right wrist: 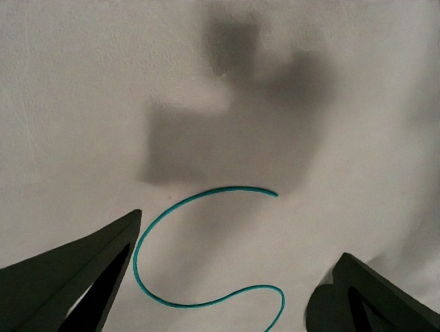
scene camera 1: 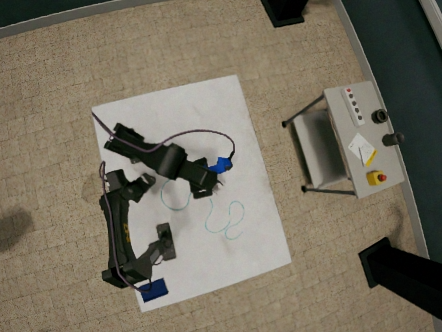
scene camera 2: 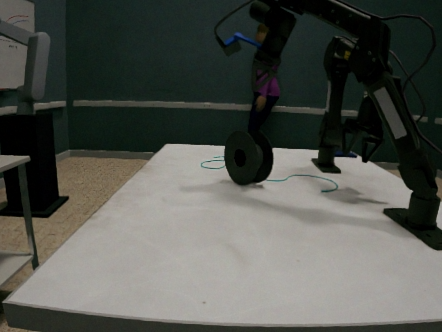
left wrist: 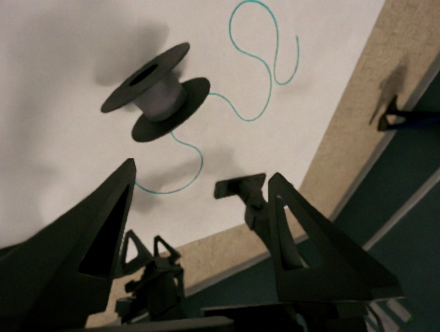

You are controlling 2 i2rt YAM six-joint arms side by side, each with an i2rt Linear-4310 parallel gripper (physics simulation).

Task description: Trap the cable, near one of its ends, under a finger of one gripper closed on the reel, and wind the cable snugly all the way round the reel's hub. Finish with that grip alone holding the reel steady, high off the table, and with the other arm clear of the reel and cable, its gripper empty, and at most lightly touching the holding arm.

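Pixels of known places: left gripper, between the fingertips: [scene camera 2: 254, 85] [left wrist: 209, 170]; right gripper, between the fingertips: [right wrist: 241, 241] [scene camera 1: 149, 184] [scene camera 2: 354, 159] [left wrist: 143, 233]; left arm's base, origin of its link: [scene camera 2: 418, 228]; right arm's base, origin of its link: [scene camera 1: 166, 241] [scene camera 2: 325, 166] [left wrist: 240, 184].
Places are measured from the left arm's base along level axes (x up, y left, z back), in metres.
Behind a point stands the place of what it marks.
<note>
A dark reel [scene camera 2: 251, 172] @(x 0.048, y -0.274, z -0.333 m) [left wrist: 160, 100] @(x 0.114, y -0.333, z -0.333 m) stands on its flange rims on the white table; the left arm hides it in scene camera 1. The thin teal cable [scene camera 1: 175, 209] @(x 0.003, y -0.413, z -0.098 m) [scene camera 2: 305, 175] @(x 0.001, y -0.424, z -0.125 m) [left wrist: 202, 162] @(x 0.004, y -0.427, z -0.135 m) [right wrist: 134, 260] @(x 0.003, y -0.379, z -0.066 m) lies loose in curves on the table. It passes behind the reel's lower flange in the left wrist view, and its bare hub shows. My left gripper [scene camera 1: 220, 186] [scene camera 2: 265, 75] [left wrist: 209, 170] @(x 0.281, y -0.337, z -0.327 m) is open and empty, above the reel. My right gripper [scene camera 1: 150, 181] @(x 0.097, y -0.248, z -0.049 m) [scene camera 2: 355, 150] @(x 0.097, y -0.248, z -0.049 m) [left wrist: 143, 233] @(x 0.097, y -0.248, z -0.049 m) [right wrist: 241, 241] @(x 0.097, y -0.248, z -0.049 m) is open and empty, above the table near one cable end.
A blue box [scene camera 1: 154, 290] @(x 0.012, y -0.785, z 0.149 m) lies at the table's lower left corner in scene camera 1. A grey side table [scene camera 1: 345, 177] with small items stands to the right, off the white table [scene camera 1: 260, 240] @(x 0.000, y -0.761, z -0.492 m) [scene camera 2: 200, 250] @(x 0.000, y 0.070, z -0.472 m). A black pedestal [scene camera 1: 377, 260] stands at lower right.
</note>
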